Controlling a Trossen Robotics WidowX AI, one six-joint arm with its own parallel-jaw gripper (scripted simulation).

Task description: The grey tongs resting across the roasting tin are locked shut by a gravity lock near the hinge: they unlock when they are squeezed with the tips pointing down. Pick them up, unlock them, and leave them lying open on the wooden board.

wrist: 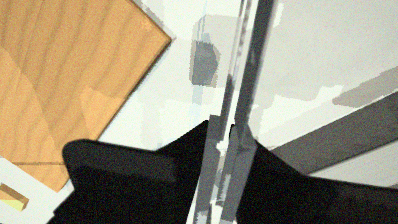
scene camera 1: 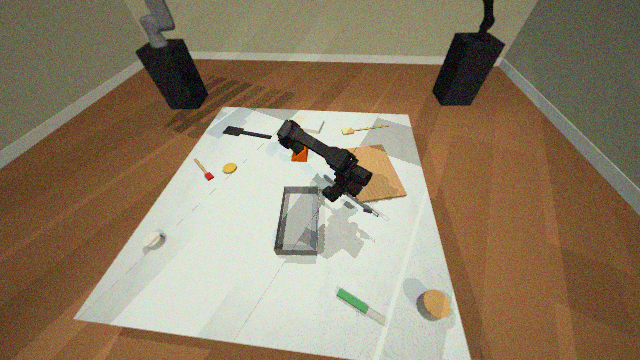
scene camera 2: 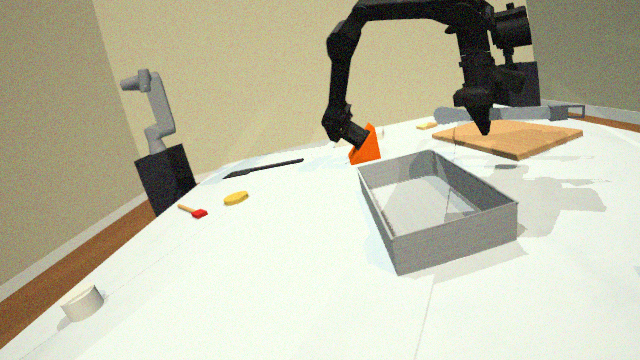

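Note:
My gripper appears in the pictures, the wrist view included. Also pictured: a wooden board and a roasting tin.

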